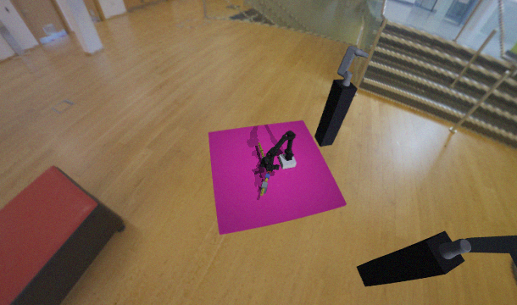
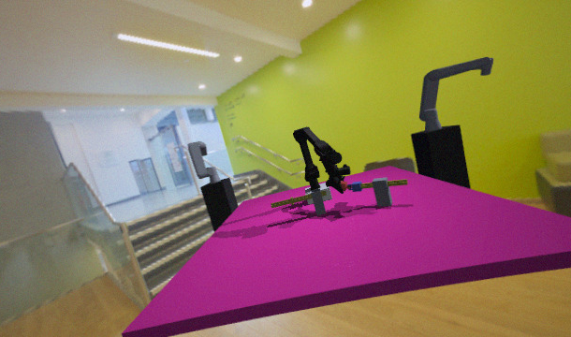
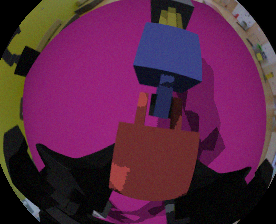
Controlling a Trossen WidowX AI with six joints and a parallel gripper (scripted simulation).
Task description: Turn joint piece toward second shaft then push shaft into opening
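Right now the dark red square joint piece is 30 mm above my gripper tip.
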